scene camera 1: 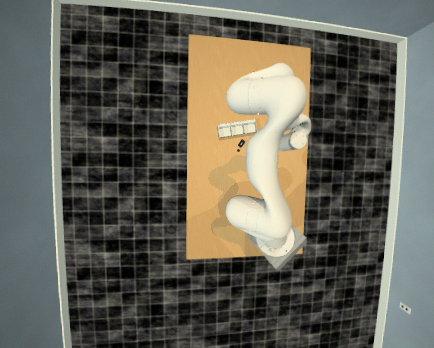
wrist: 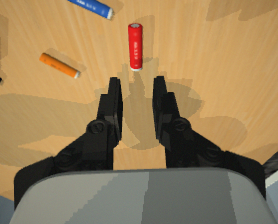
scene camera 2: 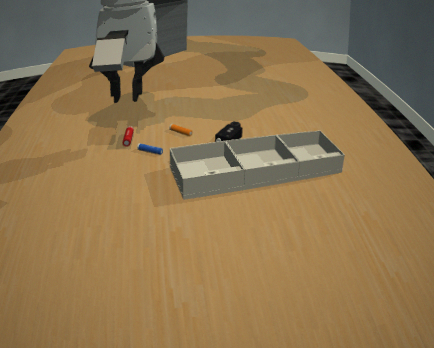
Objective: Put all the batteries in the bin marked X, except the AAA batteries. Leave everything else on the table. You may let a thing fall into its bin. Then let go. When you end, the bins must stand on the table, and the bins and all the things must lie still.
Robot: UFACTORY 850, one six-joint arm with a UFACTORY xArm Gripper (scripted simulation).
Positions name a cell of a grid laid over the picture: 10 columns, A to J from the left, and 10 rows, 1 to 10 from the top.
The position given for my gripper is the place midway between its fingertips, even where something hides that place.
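Observation:
My gripper (scene camera 2: C3), (wrist: E5).

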